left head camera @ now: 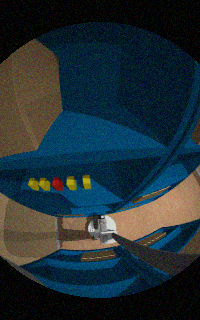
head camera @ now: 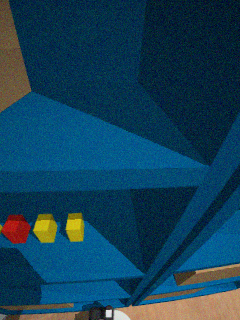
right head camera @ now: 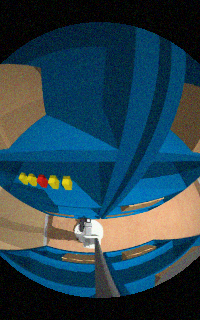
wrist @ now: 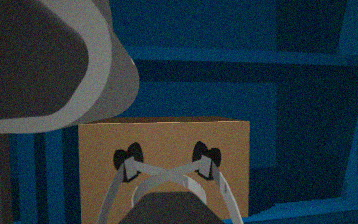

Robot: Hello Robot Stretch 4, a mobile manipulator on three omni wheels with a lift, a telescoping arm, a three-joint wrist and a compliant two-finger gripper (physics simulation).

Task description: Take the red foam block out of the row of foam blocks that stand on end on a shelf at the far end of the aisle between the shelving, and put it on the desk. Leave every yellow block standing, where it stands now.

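Places are measured from the robot's base along level axes (x down, y back, z left), in millimetres.
Pixels of known places: gripper, fingertip midpoint: (left head camera: 96,238) (right head camera: 80,241) (wrist: 167,154).
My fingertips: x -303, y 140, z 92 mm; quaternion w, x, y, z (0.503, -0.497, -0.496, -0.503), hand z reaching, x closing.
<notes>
For each thing: its top centre in the pictures, then the offset to it from my fingertips. Level surfaces: height alone.
- red foam block, top centre: (head camera: 12,222) (left head camera: 55,180) (right head camera: 39,177) dx -750, dy -485, dz +233 mm
- blue shelf, surface height: dx -660 mm
- cardboard box, top centre: (wrist: 164,119) (left head camera: 99,265) (right head camera: 79,267) dx -16, dy +427, dz -2 mm
- wooden aisle floor, surface height: dx +331 mm
The red foam block (head camera: 16,230) (left head camera: 57,184) (right head camera: 42,181) stands on end in the middle of the row on the blue shelf (head camera: 95,255) (left head camera: 100,196) (right head camera: 75,199). Two yellow blocks stand on its right: the nearer one (head camera: 45,229) (left head camera: 71,183) (right head camera: 53,182) and the outer one (head camera: 75,228) (left head camera: 86,181) (right head camera: 67,183). Two more stand on its left, the nearer one (left head camera: 44,184) (right head camera: 32,179) and the end one (left head camera: 33,184) (right head camera: 23,178). My gripper (wrist: 167,154) is open and empty, in front of a cardboard box, with no foam block in the wrist view. The desk does not show.
The cardboard box (wrist: 165,140) sits in a low shelf bay facing the gripper. Blue shelf boards (wrist: 200,55) run above it. An upright post (head camera: 175,235) stands right of the row's bay. Opposite shelving (left head camera: 65,265) (right head camera: 55,272) lies across the wooden aisle floor (left head camera: 145,215) (right head camera: 135,227).
</notes>
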